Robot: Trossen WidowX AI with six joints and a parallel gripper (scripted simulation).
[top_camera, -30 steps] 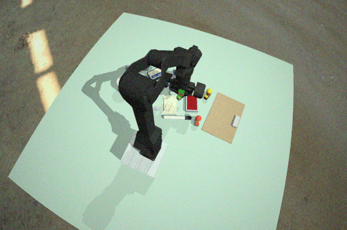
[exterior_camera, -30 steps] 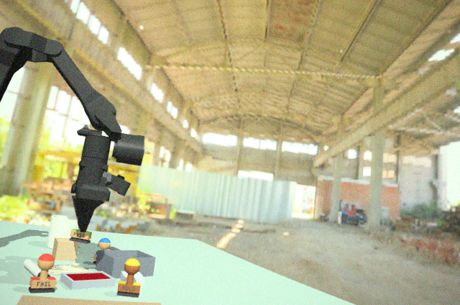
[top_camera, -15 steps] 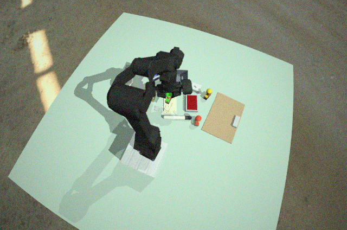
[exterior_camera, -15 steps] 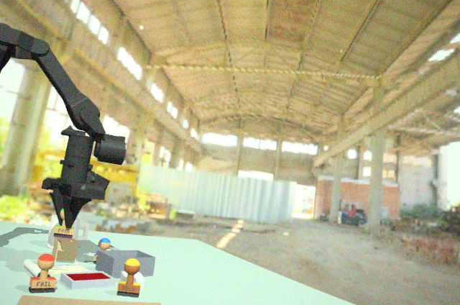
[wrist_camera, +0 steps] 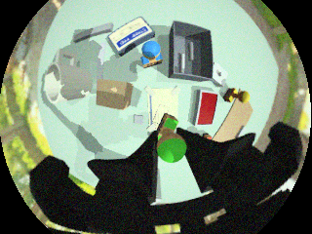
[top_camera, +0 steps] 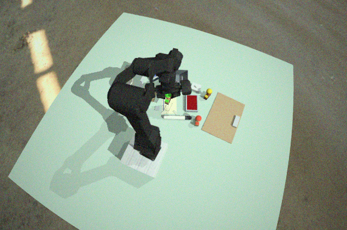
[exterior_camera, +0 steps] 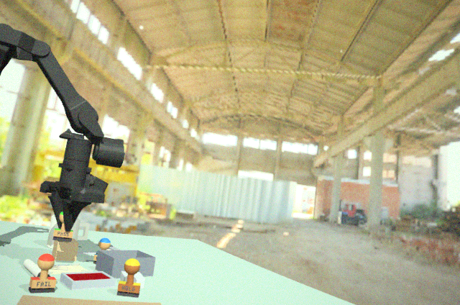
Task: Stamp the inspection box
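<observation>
Now: the blue-knob stamp 100 mm ahead of my gripper tip, 70 mm to the left of it and 70 mm below it. The rest, counted from my gripper tip: PASS stamp (right at my gripper tip); cardboard box (110 mm to the left, 60 mm below); marker (30 mm behind, 80 mm to the right, 80 mm below).
</observation>
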